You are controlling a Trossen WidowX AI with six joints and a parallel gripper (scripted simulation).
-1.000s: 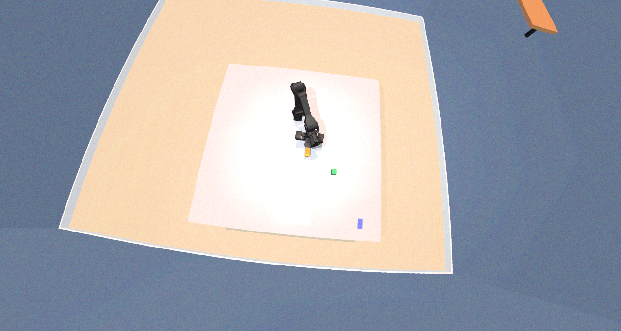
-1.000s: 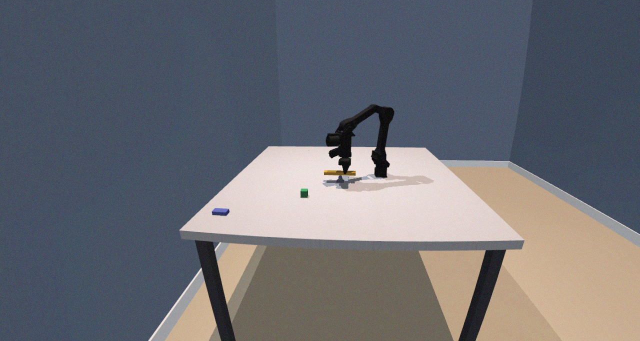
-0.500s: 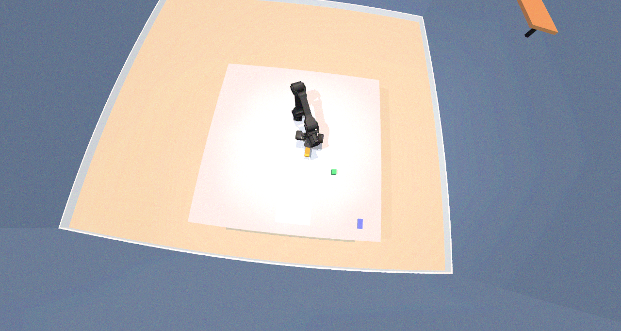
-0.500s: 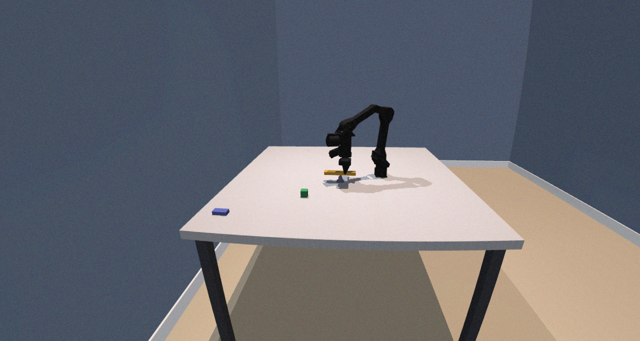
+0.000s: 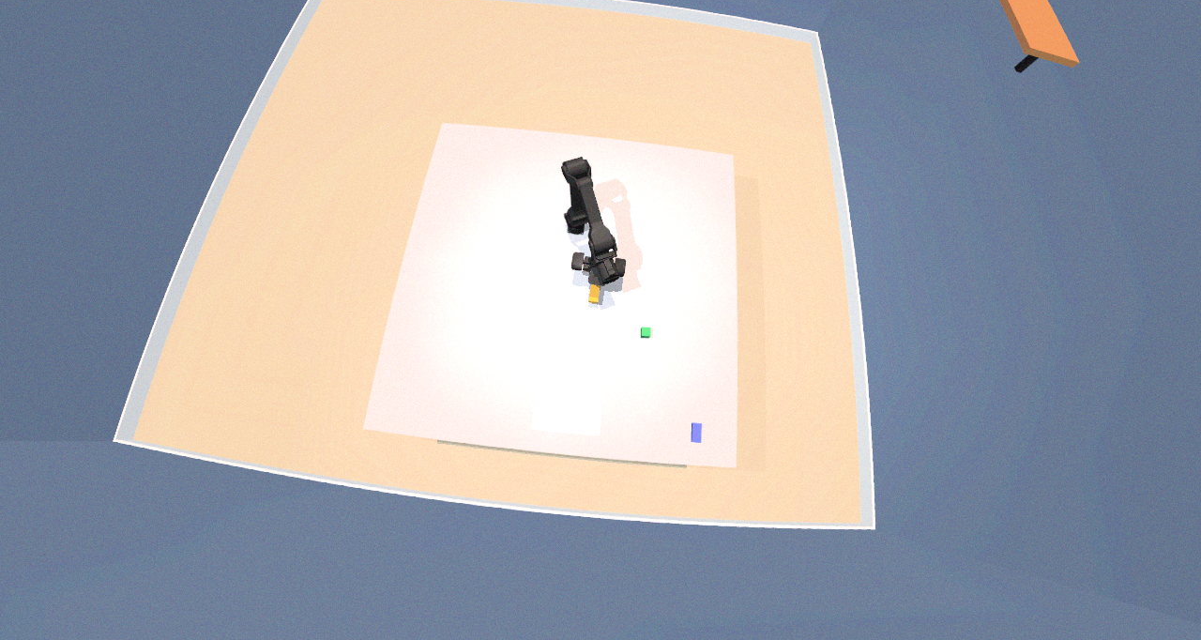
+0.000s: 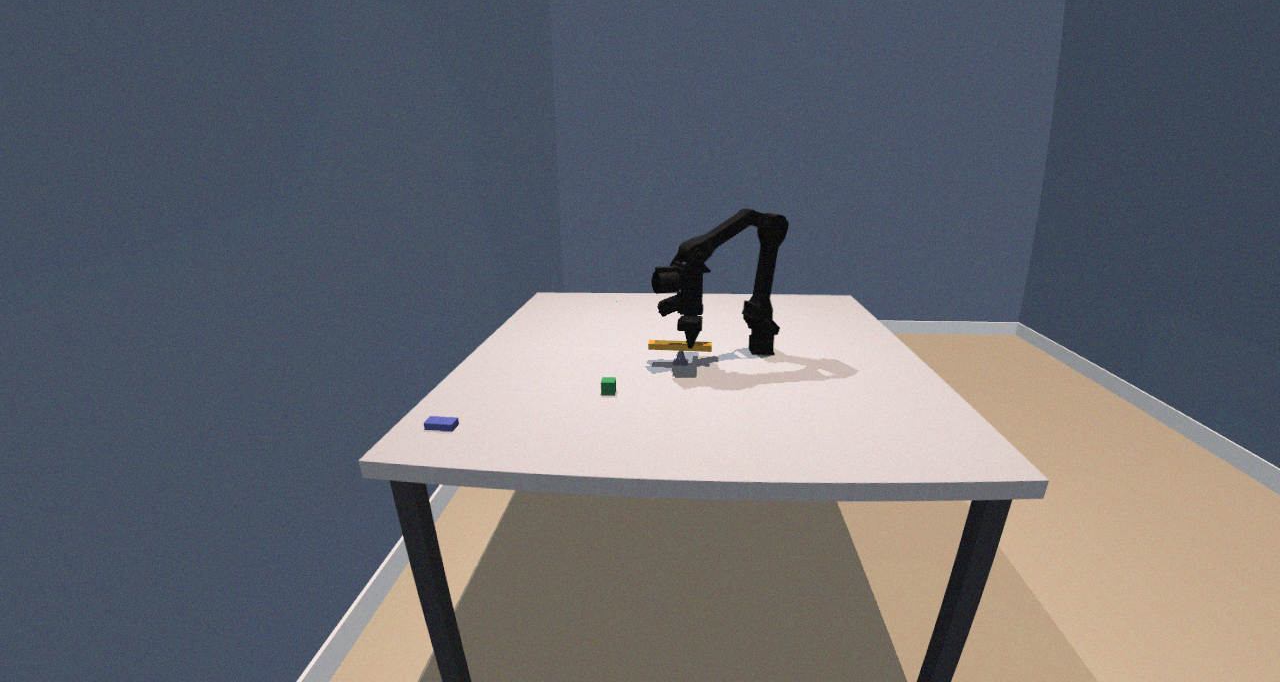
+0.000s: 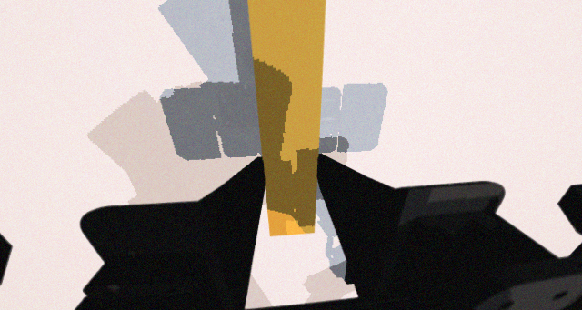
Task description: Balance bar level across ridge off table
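My gripper tip is 3 cm short of the yellow bar. Round my gripper tip: green cube: 20 cm ahead, 20 cm to the left, 3 cm below; then flat blue block: 53 cm ahead, 40 cm to the left, 4 cm below.
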